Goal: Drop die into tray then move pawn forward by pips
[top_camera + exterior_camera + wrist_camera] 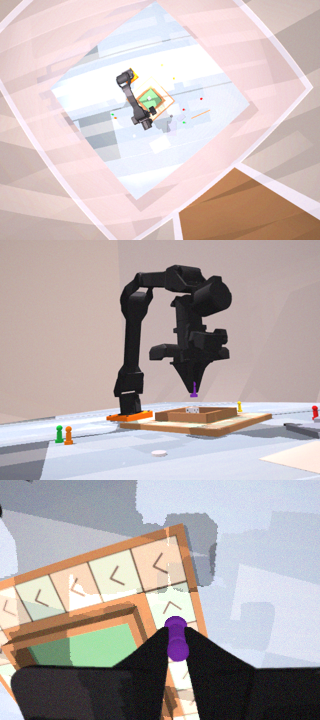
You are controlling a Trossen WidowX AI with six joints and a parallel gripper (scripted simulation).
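My gripper tip is 130 mm to the right of the white die, 70 mm past it and 60 mm above it. From my gripper tip the other things lie so: walled tray 130 mm to the left, 80 mm below, 60 mm behind; then purple pawn 10 mm above; then white disc 190 mm to the right, 80 mm below, 30 mm ahead.
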